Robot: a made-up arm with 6 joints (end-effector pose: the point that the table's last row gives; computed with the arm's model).
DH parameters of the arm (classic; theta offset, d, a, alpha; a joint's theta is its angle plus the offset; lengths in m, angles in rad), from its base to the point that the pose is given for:
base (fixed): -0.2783 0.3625 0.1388 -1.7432
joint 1: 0 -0.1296 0.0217 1.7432
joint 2: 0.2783 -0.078 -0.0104 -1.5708
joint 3: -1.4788 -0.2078 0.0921 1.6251
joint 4: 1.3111 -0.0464 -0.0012 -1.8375
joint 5: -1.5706 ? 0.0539 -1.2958
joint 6: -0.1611 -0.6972 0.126 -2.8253
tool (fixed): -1.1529 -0.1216 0 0
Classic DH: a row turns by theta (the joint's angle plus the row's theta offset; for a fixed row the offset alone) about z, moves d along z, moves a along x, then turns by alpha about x.
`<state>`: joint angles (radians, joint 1 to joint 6).
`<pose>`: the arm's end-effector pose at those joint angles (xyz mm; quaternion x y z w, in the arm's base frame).
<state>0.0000 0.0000 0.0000 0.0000 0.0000 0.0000</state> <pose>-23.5 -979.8 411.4 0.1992 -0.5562 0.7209 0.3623</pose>
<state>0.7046 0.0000 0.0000 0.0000 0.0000 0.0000</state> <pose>-121.5 -959.4 369.5 0.4235 -0.4828 0.5381 0.5459</pose>
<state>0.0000 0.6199 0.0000 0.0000 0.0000 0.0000</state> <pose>475.3 -911.5 411.4 0.3594 -0.4690 0.7970 0.1252</pose>
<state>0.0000 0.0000 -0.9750 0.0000 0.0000 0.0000</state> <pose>-52.1 -979.8 255.9 -0.1616 -0.6612 0.7302 0.0595</pose>
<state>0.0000 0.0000 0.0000 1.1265 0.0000 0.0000</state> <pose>7.6 -640.2 949.5 -0.0175 -0.0884 0.9283 0.3607</pose>
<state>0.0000 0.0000 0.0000 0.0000 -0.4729 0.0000</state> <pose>254.0 -998.9 453.7 0.2596 -0.4910 0.8150 0.1651</pose>
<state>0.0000 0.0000 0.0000 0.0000 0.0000 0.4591</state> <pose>-46.2 -979.0 466.8 0.3585 -0.4623 0.6539 0.4798</pose>
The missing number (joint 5, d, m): -0.1033
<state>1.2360 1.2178 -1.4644 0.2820 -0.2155 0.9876</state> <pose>57.4 -756.2 -285.4 0.5441 -0.6598 0.4925 0.1616</pose>
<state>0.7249 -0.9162 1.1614 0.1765 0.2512 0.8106</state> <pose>-180.8 -753.2 826.8 0.5538 0.0172 -0.3848 0.7382</pose>
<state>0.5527 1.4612 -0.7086 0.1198 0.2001 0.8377</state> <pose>646.1 -648.2 -69.9 -0.7062 0.3740 -0.6011 0.0096</pose>
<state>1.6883 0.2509 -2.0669 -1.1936 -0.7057 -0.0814</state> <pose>169.2 -638.6 -96.9 0.1207 0.9057 -0.3699 0.1681</pose>
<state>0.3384 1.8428 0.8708 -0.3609 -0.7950 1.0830</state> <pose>776.2 272.5 -20.0 -0.6728 -0.5367 -0.4621 0.2139</pose>
